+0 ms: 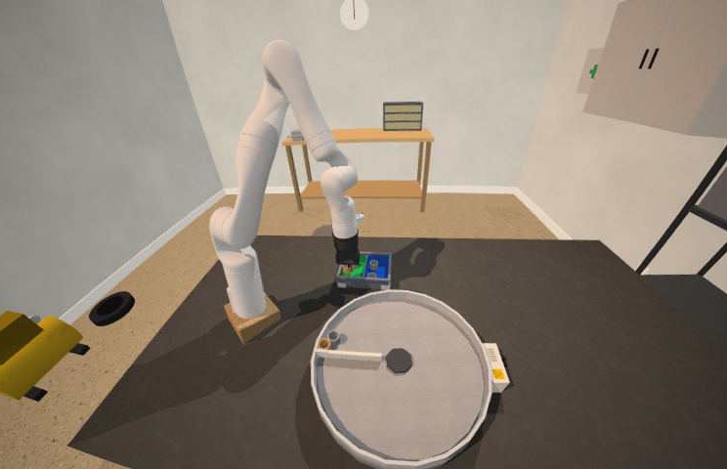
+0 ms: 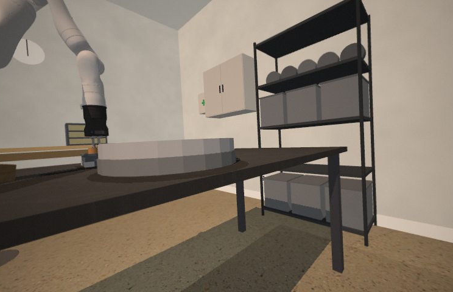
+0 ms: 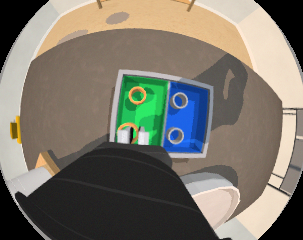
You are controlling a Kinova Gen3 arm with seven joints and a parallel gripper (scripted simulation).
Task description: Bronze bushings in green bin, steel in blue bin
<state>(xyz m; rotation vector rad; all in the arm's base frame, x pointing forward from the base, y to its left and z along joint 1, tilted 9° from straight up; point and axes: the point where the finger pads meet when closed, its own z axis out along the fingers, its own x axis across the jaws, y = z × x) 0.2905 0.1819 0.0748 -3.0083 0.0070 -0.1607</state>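
My hand is 50 mm short of the green bin, 50 mm above it and 30 mm to the right of it. Round my hand: turntable (320 mm to the right, 160 mm ahead, 20 mm below).
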